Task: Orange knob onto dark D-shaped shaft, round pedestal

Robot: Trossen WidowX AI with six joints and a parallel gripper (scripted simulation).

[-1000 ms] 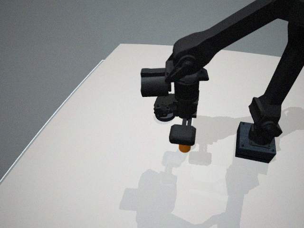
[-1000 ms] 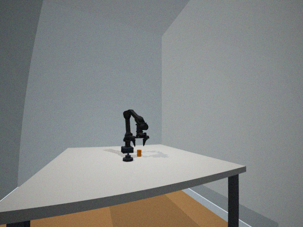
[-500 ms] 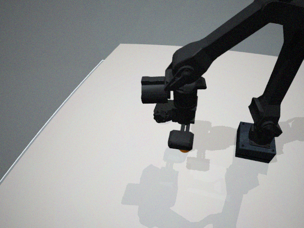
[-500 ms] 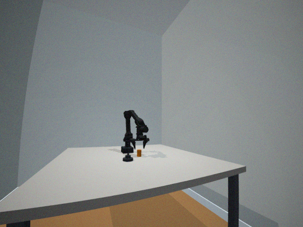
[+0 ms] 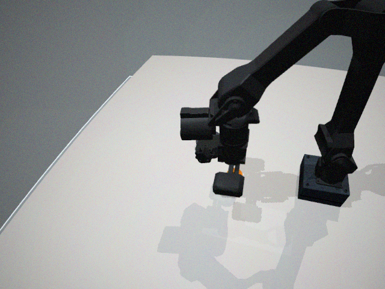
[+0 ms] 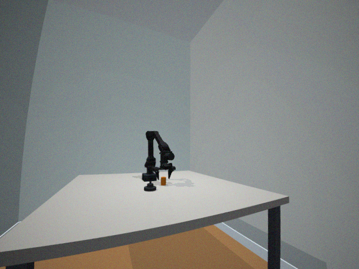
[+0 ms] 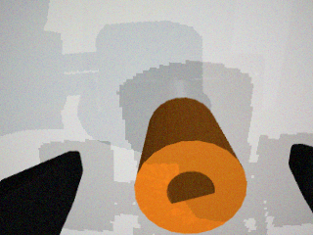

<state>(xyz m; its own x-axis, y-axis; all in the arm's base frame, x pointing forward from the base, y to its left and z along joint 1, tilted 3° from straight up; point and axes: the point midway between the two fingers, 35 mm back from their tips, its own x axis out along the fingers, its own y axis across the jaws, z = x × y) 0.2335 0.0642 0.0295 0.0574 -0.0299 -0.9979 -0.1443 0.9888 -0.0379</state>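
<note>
The orange knob is 10 mm below my gripper tip. From my gripper tip the other things lie so: pedestal: 130 mm to the right, 110 mm ahead, 10 mm below.
</note>
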